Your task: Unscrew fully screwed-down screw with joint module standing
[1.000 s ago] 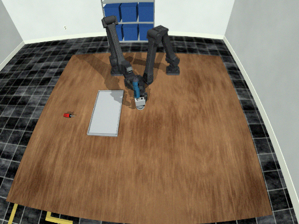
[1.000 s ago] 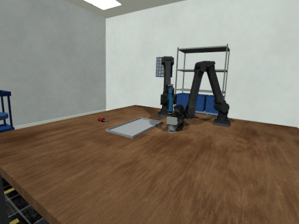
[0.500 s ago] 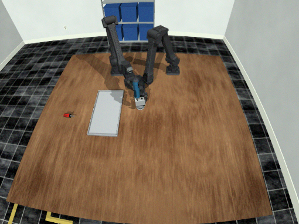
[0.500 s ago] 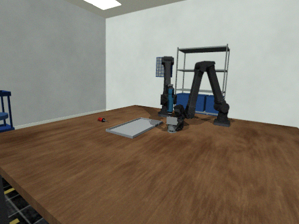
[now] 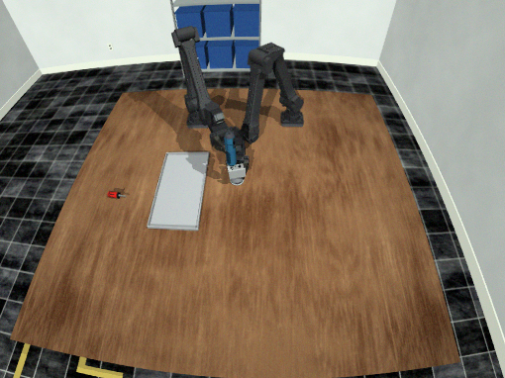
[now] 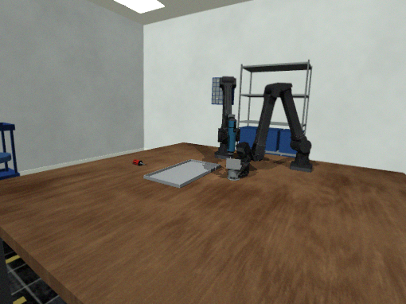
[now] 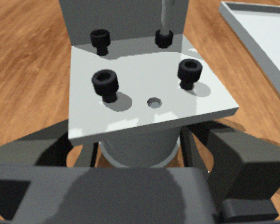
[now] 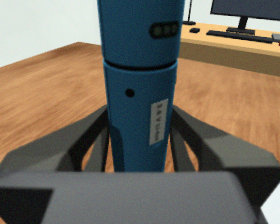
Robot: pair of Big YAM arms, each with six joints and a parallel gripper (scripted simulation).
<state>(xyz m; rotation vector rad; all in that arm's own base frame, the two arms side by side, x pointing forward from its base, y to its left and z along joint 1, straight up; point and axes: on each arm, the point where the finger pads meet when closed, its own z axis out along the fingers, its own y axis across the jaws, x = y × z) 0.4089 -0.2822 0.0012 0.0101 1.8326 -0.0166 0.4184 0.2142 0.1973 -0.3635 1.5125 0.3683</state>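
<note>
My left hand is 50 mm below the grey bracket. Round my left hand: screw: 50 mm above, 20 mm behind, 10 mm to the left; flat grey tray: 260 mm to the right, 50 mm ahead, 20 mm below; small red-handled tool: 560 mm to the right, 90 mm ahead, 10 mm below.
</note>
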